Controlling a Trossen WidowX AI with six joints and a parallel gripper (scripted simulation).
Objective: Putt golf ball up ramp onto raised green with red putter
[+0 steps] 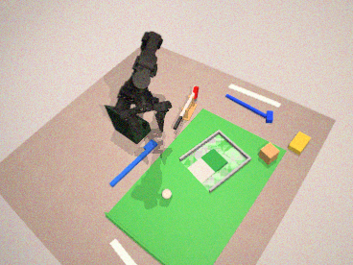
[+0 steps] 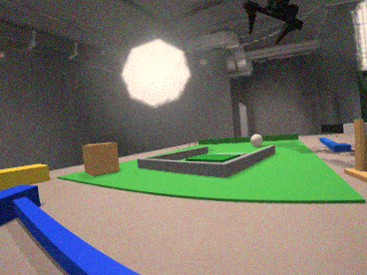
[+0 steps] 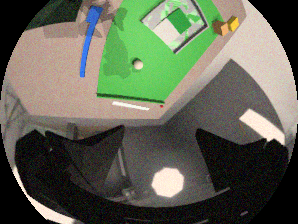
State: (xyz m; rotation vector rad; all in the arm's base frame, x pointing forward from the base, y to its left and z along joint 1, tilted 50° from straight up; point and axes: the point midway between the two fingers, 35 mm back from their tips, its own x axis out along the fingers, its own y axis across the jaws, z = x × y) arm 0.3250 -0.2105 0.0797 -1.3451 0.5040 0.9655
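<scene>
Now: gripper tip 160 mm past the putter, 360 mm to the right of it and 290 mm above it. Also, from my gripper tip: white golf ball: 70 mm ahead, 50 mm to the right, 330 mm below; then orange block: 310 mm ahead, 380 mm to the left, 320 mm below; then green mat: 140 mm ahead, 80 mm to the left, 350 mm below.
</scene>
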